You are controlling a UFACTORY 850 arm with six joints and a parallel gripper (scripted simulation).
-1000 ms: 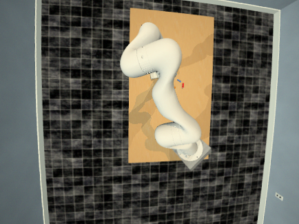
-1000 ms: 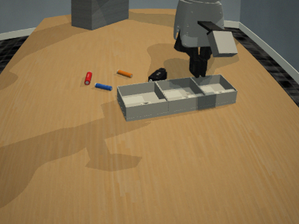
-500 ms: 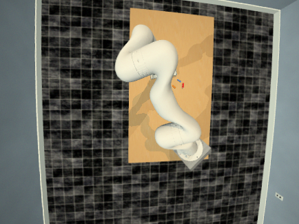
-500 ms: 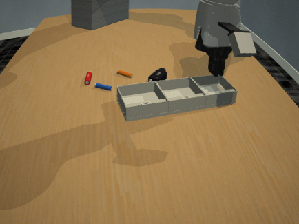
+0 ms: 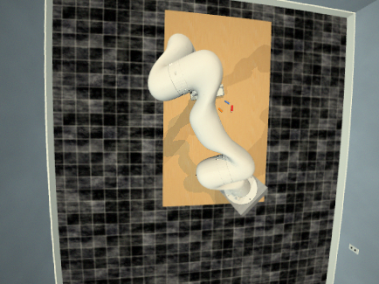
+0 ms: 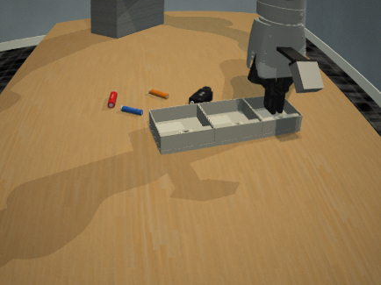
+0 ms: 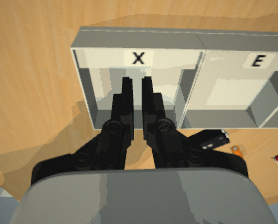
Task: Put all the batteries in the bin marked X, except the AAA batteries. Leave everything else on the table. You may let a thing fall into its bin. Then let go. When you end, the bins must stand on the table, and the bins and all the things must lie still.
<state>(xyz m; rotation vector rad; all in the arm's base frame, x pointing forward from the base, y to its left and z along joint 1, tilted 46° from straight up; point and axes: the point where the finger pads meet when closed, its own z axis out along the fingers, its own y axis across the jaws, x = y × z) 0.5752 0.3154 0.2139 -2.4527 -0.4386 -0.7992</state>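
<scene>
My hand is 20 mm past the red battery, 300 mm to the left of it and 40 mm above it. Also, from my hand: grey bin row (40 mm ahead, 80 mm to the right, 30 mm below); then black hex nut (90 mm behind, 130 mm to the right, 40 mm below); then black 9 V battery (30 mm behind, 140 mm to the right, 40 mm below).
</scene>
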